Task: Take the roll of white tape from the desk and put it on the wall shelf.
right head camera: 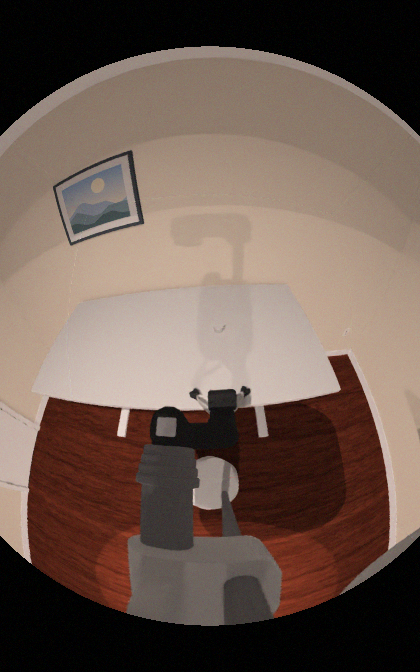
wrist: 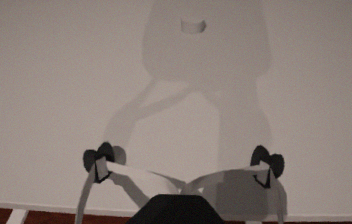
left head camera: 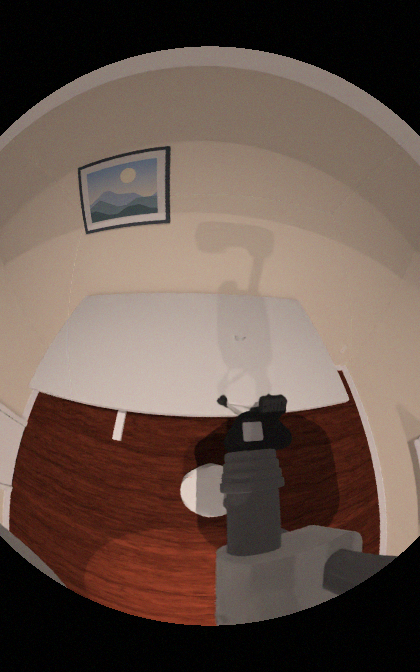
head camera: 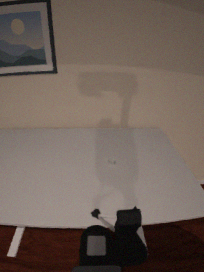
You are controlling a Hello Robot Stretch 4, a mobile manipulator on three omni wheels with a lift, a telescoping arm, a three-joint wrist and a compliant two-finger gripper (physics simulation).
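Note:
The roll of white tape (head camera: 112, 162) (left head camera: 240, 338) (right head camera: 219, 328) (wrist: 193, 26) is small and pale. It sits on the white desk (head camera: 45, 175) (left head camera: 125, 350) (right head camera: 125, 345) (wrist: 50, 75), inside the robot's shadow, and its outline is faint against the top. My gripper (head camera: 116, 212) (left head camera: 251, 401) (right head camera: 220, 392) (wrist: 182, 157) is open and empty, its fingers wide apart, near the desk's front edge. The tape is beyond the fingertips, toward the wall, near the top of the wrist view. The wall shelf does not show in these views.
A framed mountain picture (head camera: 22, 37) (left head camera: 125, 190) (right head camera: 98, 197) hangs on the wall at the left. A round white object (left head camera: 204, 490) (right head camera: 214, 482) is low down in front of the desk, partly behind the arm. White desk legs (left head camera: 119, 426) (right head camera: 262, 421) stand under the front edge.

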